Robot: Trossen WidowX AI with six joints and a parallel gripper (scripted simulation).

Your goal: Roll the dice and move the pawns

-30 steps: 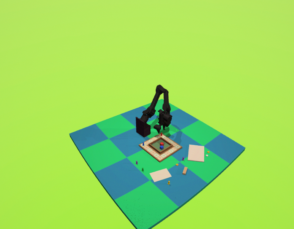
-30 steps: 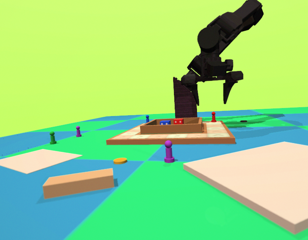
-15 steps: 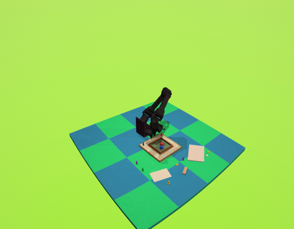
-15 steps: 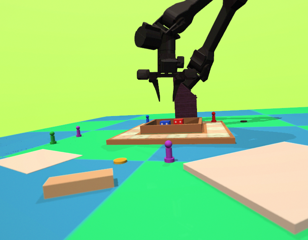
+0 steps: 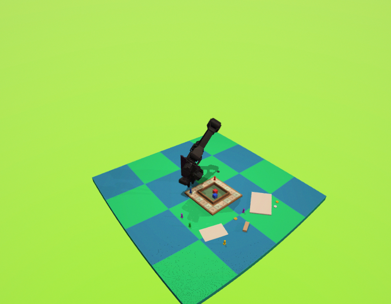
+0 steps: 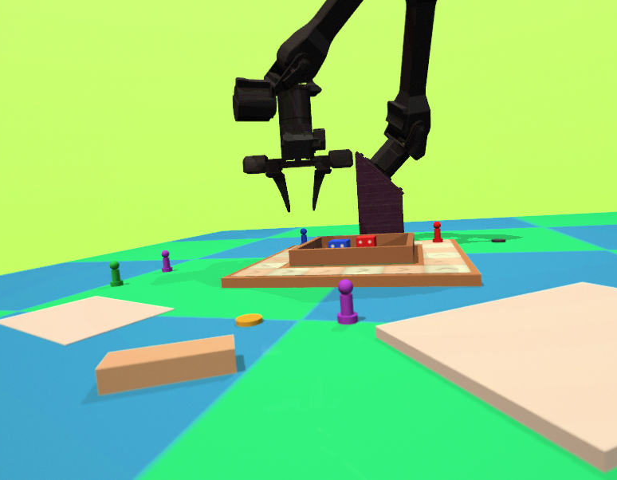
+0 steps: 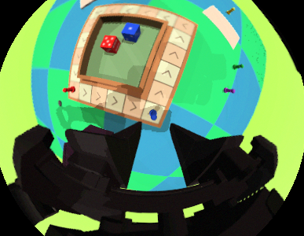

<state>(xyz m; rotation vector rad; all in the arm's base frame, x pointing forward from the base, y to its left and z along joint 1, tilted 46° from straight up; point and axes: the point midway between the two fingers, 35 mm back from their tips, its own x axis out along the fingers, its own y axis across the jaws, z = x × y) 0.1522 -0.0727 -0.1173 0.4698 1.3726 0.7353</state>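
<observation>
Right now my gripper tip is 5 cm above the blue pawn. Round my gripper tip: sunken tray: 12 cm ahead, 11 cm to the left, 7 cm below; green pawn: 22 cm ahead, 21 cm to the right, 6 cm below; red pawn: 1 cm ahead, 23 cm to the left, 5 cm below.
</observation>
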